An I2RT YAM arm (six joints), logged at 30 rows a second.
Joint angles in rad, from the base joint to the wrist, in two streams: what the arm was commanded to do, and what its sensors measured. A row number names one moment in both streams.
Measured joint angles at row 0:
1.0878, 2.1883, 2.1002, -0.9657, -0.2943, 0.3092
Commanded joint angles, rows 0 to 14:
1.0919, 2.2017, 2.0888, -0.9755, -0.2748, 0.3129
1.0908, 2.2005, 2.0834, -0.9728, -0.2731, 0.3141
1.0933, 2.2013, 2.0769, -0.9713, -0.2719, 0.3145
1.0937, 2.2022, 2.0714, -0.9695, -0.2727, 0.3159
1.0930, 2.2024, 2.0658, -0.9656, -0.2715, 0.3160
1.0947, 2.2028, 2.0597, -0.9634, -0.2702, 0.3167
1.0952, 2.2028, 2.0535, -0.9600, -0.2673, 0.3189
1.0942, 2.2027, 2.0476, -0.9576, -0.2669, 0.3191
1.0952, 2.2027, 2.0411, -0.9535, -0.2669, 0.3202
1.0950, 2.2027, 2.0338, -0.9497, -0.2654, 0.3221
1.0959, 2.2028, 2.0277, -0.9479, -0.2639, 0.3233
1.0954, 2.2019, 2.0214, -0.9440, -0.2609, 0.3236
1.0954, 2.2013, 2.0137, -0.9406, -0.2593, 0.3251
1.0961, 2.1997, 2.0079, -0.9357, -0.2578, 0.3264
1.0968, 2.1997, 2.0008, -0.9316, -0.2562, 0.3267
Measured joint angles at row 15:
1.0893, 2.1818, 2.0453, -0.9104, -0.2951, 0.3180
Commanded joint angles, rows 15 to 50:
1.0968, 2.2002, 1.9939, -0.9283, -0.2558, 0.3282
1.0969, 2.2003, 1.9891, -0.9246, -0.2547, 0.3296
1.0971, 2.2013, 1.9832, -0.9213, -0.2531, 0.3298
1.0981, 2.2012, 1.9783, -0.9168, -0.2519, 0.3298
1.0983, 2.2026, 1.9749, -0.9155, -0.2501, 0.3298
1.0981, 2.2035, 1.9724, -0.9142, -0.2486, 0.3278
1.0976, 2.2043, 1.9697, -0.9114, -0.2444, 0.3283
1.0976, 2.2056, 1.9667, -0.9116, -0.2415, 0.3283
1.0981, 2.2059, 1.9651, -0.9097, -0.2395, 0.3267
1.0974, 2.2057, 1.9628, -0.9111, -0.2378, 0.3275
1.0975, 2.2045, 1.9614, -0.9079, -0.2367, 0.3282
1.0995, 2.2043, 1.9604, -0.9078, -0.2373, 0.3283
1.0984, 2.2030, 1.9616, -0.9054, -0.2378, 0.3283
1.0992, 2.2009, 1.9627, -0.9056, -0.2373, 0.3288
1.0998, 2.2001, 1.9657, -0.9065, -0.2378, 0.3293
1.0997, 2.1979, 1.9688, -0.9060, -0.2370, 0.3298
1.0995, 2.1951, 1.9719, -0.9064, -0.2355, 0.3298
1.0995, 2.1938, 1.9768, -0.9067, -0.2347, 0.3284
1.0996, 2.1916, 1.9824, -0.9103, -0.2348, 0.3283
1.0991, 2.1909, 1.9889, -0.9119, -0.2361, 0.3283
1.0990, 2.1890, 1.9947, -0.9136, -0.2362, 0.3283
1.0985, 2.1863, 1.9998, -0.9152, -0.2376, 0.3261
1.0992, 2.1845, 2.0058, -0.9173, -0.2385, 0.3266
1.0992, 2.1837, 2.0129, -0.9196, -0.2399, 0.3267
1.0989, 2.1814, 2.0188, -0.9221, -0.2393, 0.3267
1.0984, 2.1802, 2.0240, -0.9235, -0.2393, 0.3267
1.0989, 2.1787, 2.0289, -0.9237, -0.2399, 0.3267
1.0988, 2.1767, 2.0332, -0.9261, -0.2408, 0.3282
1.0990, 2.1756, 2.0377, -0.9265, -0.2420, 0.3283
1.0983, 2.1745, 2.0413, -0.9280, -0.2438, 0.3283
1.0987, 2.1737, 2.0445, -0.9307, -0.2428, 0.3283
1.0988, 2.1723, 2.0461, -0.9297, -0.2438, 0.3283
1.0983, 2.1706, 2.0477, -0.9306, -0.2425, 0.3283
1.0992, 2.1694, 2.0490, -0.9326, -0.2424, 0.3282
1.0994, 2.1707, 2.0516, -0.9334, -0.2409, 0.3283
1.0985, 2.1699, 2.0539, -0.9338, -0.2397, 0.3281
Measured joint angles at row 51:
1.1015, 2.1635, 2.0239, -0.8925, -0.2844, 0.3317
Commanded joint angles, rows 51 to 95:
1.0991, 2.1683, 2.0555, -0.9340, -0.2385, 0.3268
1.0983, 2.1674, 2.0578, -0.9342, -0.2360, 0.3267
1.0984, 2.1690, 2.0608, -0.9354, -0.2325, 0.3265
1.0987, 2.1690, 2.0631, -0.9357, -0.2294, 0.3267
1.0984, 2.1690, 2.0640, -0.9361, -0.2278, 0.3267
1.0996, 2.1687, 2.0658, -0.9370, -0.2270, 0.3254
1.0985, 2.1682, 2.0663, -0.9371, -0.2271, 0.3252
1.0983, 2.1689, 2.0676, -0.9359, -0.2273, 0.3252
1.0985, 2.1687, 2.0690, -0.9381, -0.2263, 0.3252
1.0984, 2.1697, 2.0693, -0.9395, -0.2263, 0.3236
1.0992, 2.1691, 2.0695, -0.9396, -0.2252, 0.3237
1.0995, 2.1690, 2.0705, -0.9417, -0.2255, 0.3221
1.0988, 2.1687, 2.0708, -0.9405, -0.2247, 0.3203
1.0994, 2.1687, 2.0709, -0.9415, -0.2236, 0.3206
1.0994, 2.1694, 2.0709, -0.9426, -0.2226, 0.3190
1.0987, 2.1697, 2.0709, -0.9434, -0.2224, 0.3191
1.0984, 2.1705, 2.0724, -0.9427, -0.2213, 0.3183
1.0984, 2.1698, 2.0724, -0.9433, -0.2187, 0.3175
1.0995, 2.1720, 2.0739, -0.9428, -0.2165, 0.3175
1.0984, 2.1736, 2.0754, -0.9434, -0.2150, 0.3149
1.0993, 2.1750, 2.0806, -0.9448, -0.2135, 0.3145
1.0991, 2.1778, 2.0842, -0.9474, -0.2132, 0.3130
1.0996, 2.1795, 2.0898, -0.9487, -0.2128, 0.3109
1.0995, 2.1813, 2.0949, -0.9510, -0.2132, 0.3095
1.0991, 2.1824, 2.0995, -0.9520, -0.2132, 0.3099
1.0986, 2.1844, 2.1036, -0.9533, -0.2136, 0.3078
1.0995, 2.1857, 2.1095, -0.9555, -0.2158, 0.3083
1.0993, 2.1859, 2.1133, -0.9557, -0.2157, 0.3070
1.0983, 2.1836, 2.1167, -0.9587, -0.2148, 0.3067
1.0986, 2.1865, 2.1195, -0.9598, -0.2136, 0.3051
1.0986, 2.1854, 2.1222, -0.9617, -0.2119, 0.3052
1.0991, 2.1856, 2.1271, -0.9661, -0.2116, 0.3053
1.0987, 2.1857, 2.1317, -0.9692, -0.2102, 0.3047
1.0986, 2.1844, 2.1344, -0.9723, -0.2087, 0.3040
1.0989, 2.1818, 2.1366, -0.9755, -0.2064, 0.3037
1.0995, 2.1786, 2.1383, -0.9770, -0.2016, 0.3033
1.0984, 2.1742, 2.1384, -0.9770, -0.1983, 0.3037
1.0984, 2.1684, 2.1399, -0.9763, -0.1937, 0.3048
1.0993, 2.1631, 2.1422, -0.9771, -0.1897, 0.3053
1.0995, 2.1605, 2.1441, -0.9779, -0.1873, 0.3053
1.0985, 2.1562, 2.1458, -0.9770, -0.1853, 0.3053
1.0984, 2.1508, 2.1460, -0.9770, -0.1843, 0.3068
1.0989, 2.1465, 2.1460, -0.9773, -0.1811, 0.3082
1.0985, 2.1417, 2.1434, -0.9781, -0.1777, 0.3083
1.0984, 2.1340, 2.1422, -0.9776, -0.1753, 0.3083
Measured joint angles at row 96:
1.1011, 2.1685, 2.1193, -0.9573, -0.1970, 0.3103
